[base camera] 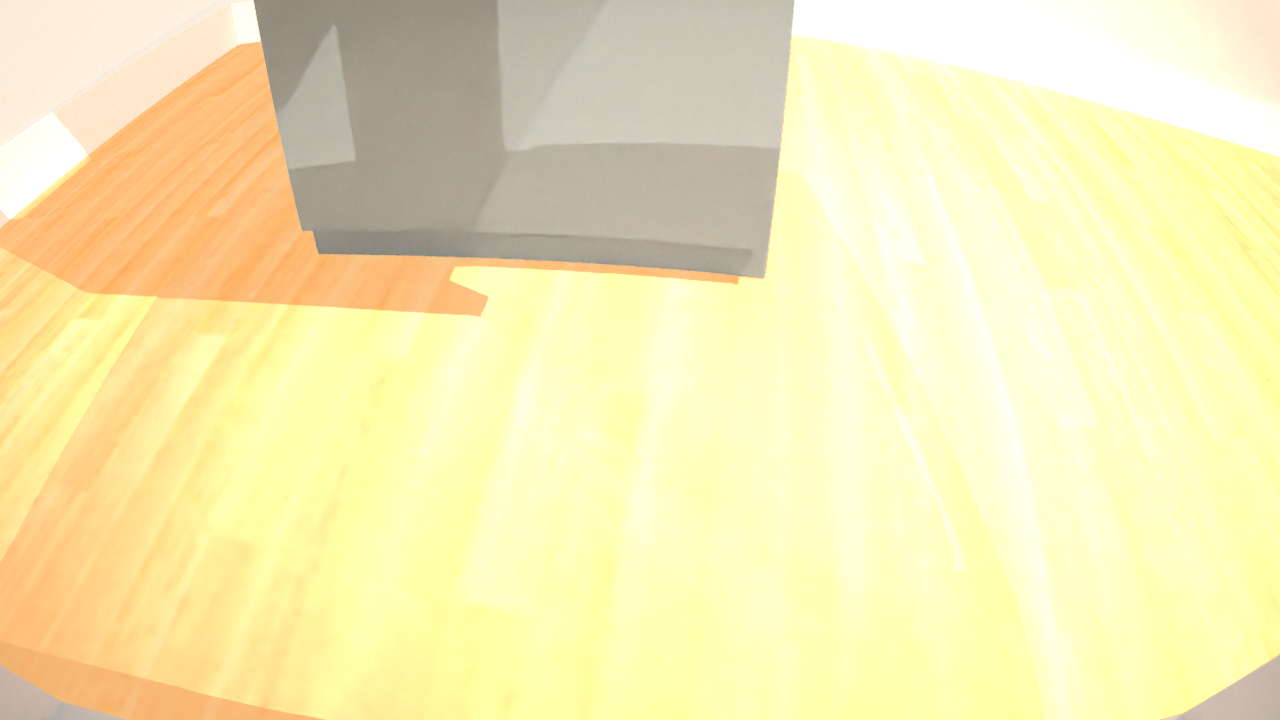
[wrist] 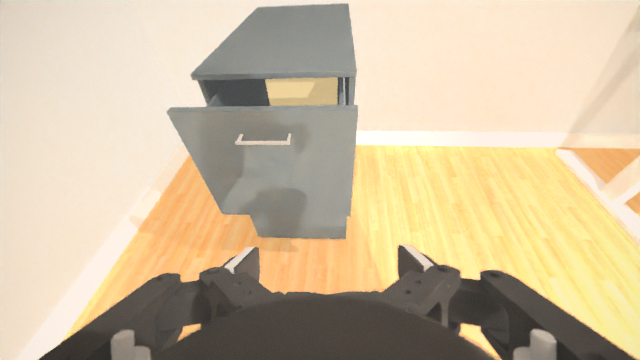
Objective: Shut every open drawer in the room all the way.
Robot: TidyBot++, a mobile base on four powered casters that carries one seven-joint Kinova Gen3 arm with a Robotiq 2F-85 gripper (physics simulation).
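Frame: origin at the arm's base, x up, y back, z right, level; millimetres.
Seen in the pictures: gripper, between the fingertips: [wrist: 328, 261].
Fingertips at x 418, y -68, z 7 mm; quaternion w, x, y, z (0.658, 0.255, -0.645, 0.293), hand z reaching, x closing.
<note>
A point is followed by its place in that frame.
A grey-blue cabinet [wrist: 305, 42] @[y -749, x 340, z -9 mm] stands ahead, left of centre in the wrist view. Its drawer [wrist: 295, 170] @[y -422, x 165, z -50 mm] is pulled out, with a gap between the drawer front and the cabinet top through which the dark inside and a yellowish panel show. A light bar handle [wrist: 263, 143] @[y -396, x 268, z -101 mm] is on the upper part of the drawer front. In the base camera view the lower part of the grey cabinet [base camera: 626, 197] @[y -550, x -321, z -1 mm] shows at the top. My gripper [wrist: 328, 261] @[y -68, x 419, z 7 mm] is open and empty, in front of the cabinet and apart from it.
A wall [wrist: 90, 100] @[y -915, x 139, z -851 mm] with a white baseboard runs close along the left of the cabinet. Another wall [wrist: 465, 65] @[y -1171, x 72, z 733 mm] stands behind it. At the right edge of the wrist view a white frame-like leg [wrist: 595, 182] rests on the wooden floor [wrist: 450, 200] @[y -735, x -396, z 635 mm] [base camera: 626, 447] @[y -395, x -396, z 2 mm].
</note>
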